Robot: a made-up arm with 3 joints.
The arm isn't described. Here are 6 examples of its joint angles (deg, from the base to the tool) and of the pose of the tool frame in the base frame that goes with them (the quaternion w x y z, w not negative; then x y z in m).
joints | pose
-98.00 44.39 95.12 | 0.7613 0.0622 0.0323 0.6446 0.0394 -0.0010 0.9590
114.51 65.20 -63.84 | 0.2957 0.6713 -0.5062 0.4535 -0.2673 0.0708 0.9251
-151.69 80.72 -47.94 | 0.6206 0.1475 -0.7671 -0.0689 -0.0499 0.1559 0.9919
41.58 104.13 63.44 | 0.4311 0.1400 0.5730 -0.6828 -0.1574 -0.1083 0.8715
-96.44 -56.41 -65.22 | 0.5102 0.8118 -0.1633 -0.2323 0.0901 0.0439 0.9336
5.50 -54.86 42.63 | 0.6904 0.3619 -0.6203 -0.0867 -0.1321 -0.1331 0.7853
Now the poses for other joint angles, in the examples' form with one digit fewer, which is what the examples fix.
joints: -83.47 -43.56 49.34
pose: 0.463 0.546 -0.415 0.561 0.088 -0.016 0.878
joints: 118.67 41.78 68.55
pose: 0.202 0.168 0.232 -0.936 -0.222 0.089 0.955
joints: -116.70 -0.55 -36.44
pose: 0.708 0.560 -0.429 -0.002 0.051 0.084 0.957
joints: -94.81 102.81 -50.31
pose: 0.581 -0.355 -0.607 -0.410 0.059 0.052 0.956
